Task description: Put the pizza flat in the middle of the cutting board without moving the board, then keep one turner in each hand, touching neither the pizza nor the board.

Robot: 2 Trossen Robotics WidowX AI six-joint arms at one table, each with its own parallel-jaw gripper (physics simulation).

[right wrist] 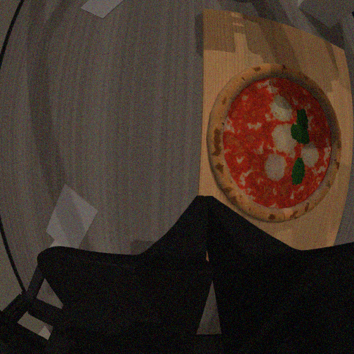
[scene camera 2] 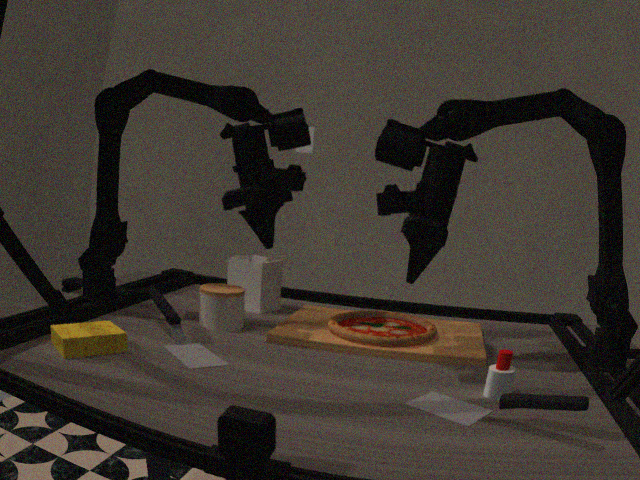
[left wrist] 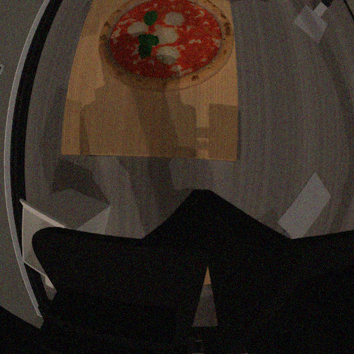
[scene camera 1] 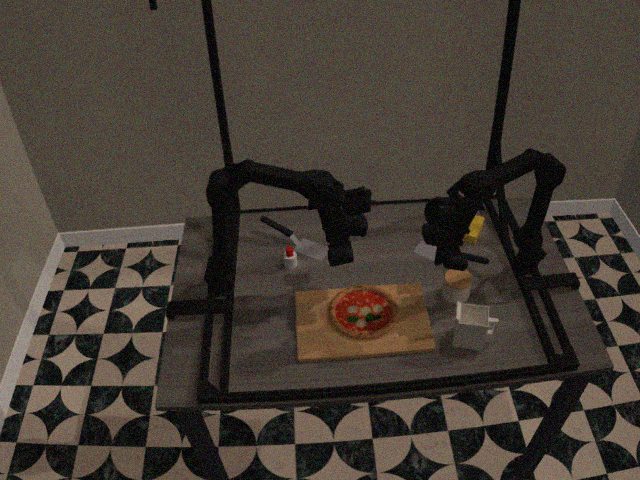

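Note:
The pizza (scene camera 1: 361, 312) (scene camera 2: 382, 328) (left wrist: 167, 40) (right wrist: 277, 142) lies flat on the cutting board (scene camera 1: 312, 346) (scene camera 2: 465, 341) (left wrist: 72, 145) (right wrist: 217, 30), nearer its long edge on the turners' side. One turner (scene camera 1: 311, 249) (scene camera 2: 449, 407) (left wrist: 311, 24) (right wrist: 72, 217) lies on the table at the left in scene camera 1. The other turner (scene camera 1: 424, 250) (scene camera 2: 196, 354) (left wrist: 305, 205) (right wrist: 102, 6) lies partly hidden under the left arm there. My left gripper (scene camera 2: 268, 245) (left wrist: 200, 197) is shut and empty above the table. My right gripper (scene camera 2: 410, 280) (right wrist: 203, 203) is shut and empty, raised above table level, apart from the pizza.
A bottle with a red cap (scene camera 1: 290, 258) (scene camera 2: 499, 379) stands beside the first turner. A wood-lidded jar (scene camera 1: 458, 279) (scene camera 2: 221, 310) and a white box-shaped container (scene camera 1: 473, 314) (scene camera 2: 268, 284) stand beside the board. A yellow block (scene camera 1: 474, 228) (scene camera 2: 88, 338) lies near the second turner.

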